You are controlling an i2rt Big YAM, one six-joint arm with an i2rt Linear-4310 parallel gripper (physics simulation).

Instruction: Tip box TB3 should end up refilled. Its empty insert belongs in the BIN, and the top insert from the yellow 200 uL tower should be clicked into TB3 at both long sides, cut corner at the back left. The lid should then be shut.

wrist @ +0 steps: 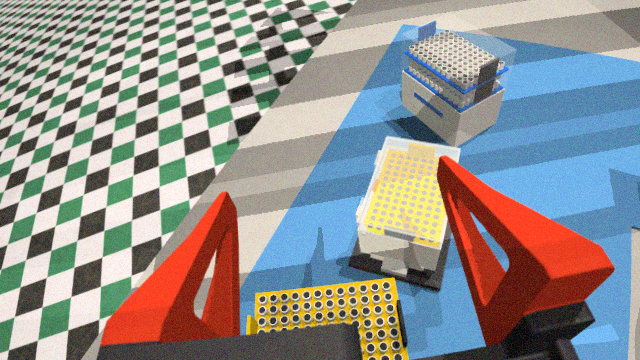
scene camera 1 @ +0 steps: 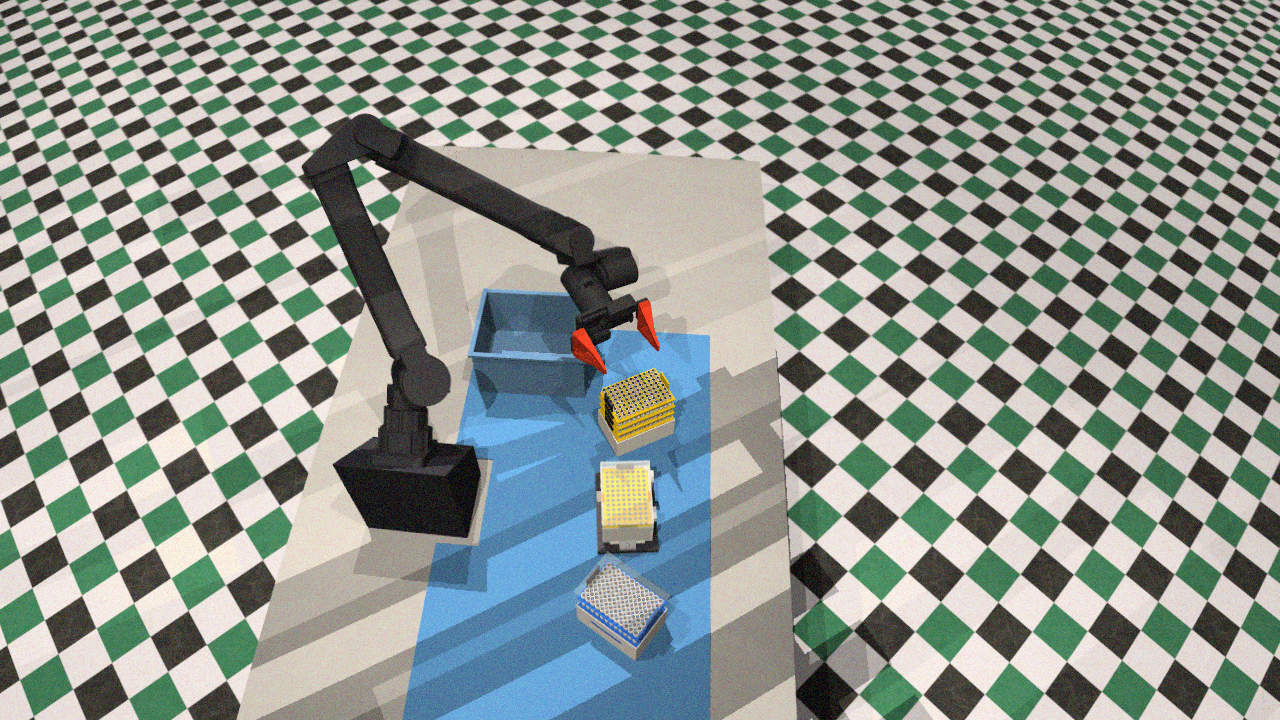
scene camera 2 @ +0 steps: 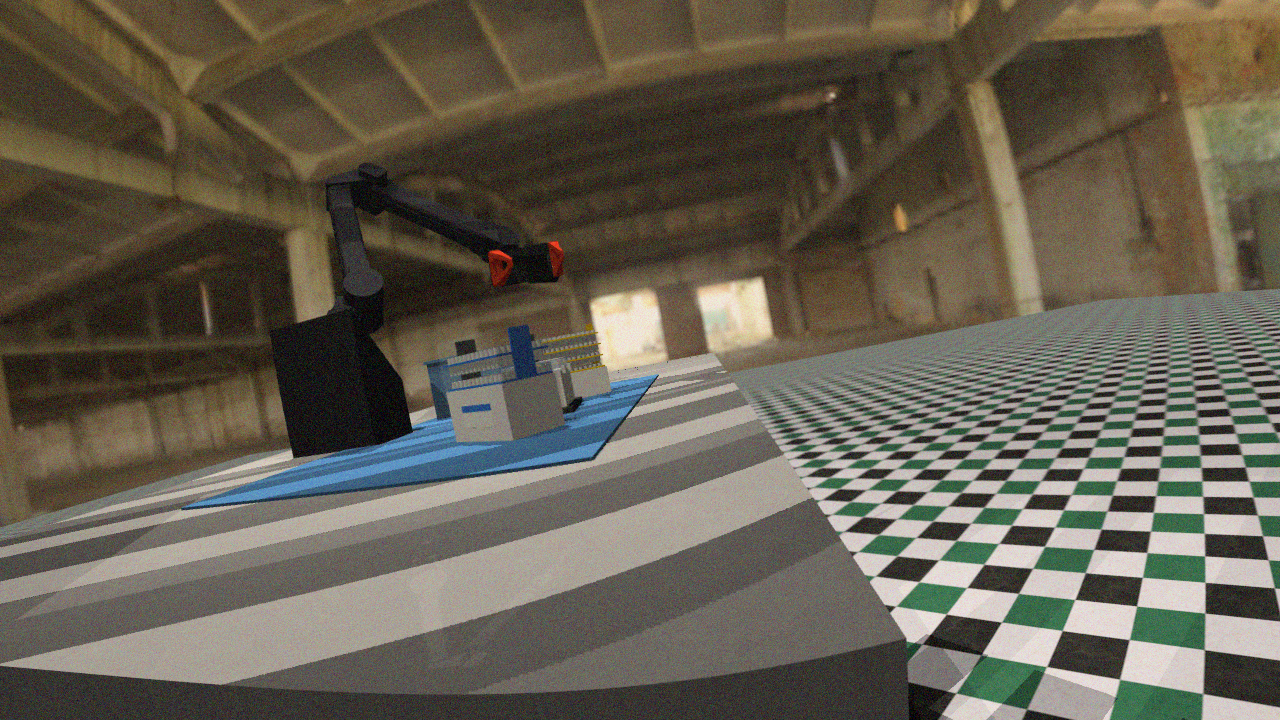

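Box TB3 (scene camera 1: pixel 626 534) (wrist: pixel 400 248) stands in a dark holder (wrist: pixel 434 281), its clear lid down over a yellow insert (scene camera 1: pixel 626 492) (wrist: pixel 406 195). I cannot tell whether the lid is latched. The yellow tower (scene camera 1: pixel 640 422) (scene camera 2: pixel 581 347) stands behind TB3 on a pale base. Its top insert (scene camera 1: pixel 637 392) (wrist: pixel 320 305) holds rows of round tips; the wrist view shows part of it, the rest hidden by my gripper's body. The blue bin (scene camera 1: pixel 532 376) (scene camera 2: pixel 437 389) stands left of the tower. My gripper (scene camera 1: pixel 631 360) (scene camera 2: pixel 528 264) (wrist: pixel 333 183) is open and empty, above and behind the tower.
A blue-and-white tip tower (scene camera 1: pixel 622 608) (scene camera 2: pixel 505 411) (wrist: pixel 452 95), with a clear cover, stands on the near side of TB3 on the blue mat (scene camera 1: pixel 510 573) (wrist: pixel 550 180). The black arm base (scene camera 1: pixel 411 492) (scene camera 2: pixel 331 385) stands left of the boxes. The arm passes over part of the bin's right side.
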